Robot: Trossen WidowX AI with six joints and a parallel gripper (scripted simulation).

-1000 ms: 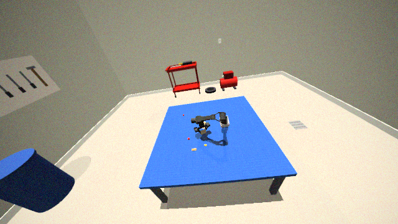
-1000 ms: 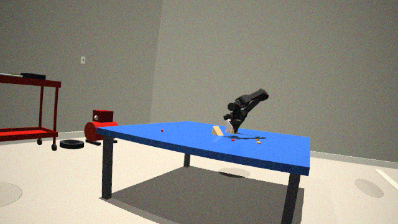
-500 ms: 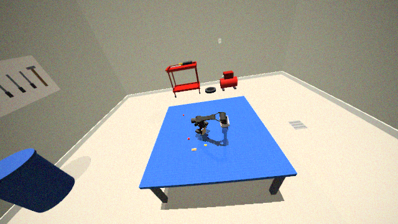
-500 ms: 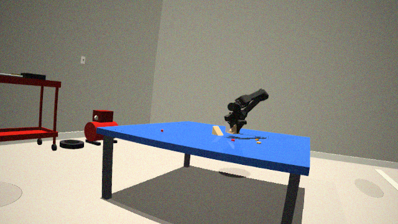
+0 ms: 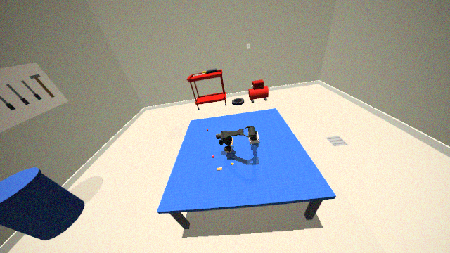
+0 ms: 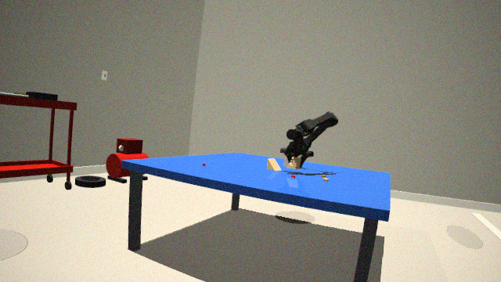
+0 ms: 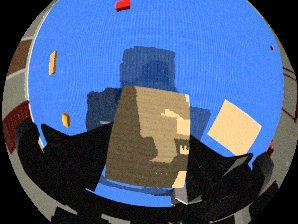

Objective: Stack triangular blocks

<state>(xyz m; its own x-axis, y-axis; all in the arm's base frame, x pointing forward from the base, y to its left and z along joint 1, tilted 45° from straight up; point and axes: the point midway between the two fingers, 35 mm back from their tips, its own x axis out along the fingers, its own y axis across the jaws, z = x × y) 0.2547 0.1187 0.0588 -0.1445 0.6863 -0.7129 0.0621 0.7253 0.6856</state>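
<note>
The triangular block is 10 mm behind my gripper tip and 10 mm above it. The rest, counted from my gripper tip: tan piece 210 mm to the left, 90 mm ahead, 30 mm below; then orange bit 170 mm to the left, 30 mm below, 30 mm behind.
</note>
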